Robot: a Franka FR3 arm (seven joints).
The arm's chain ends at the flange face. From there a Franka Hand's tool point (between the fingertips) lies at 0.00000 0.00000 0.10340 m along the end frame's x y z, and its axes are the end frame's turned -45 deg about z.
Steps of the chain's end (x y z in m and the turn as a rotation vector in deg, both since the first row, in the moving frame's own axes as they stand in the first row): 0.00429 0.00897 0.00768 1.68 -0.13 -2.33; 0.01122 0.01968 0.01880 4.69 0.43 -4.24; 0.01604 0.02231 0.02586 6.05 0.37 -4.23; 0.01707 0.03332 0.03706 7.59 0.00 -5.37; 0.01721 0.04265 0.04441 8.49 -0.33 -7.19; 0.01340 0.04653 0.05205 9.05 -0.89 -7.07; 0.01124 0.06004 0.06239 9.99 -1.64 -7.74
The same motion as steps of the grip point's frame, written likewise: -0.00138 0.00703 0.00764 1.28 1.10 -2.33; 0.00034 0.01618 0.01845 3.01 3.62 -4.24; 0.00347 0.01959 0.02528 4.02 4.54 -4.23; -0.00230 0.02554 0.03615 5.37 5.37 -5.37; -0.00835 0.03049 0.04328 6.24 5.77 -7.19; -0.01386 0.02914 0.05075 7.03 5.77 -7.07; -0.02494 0.03497 0.06078 8.22 5.90 -7.74
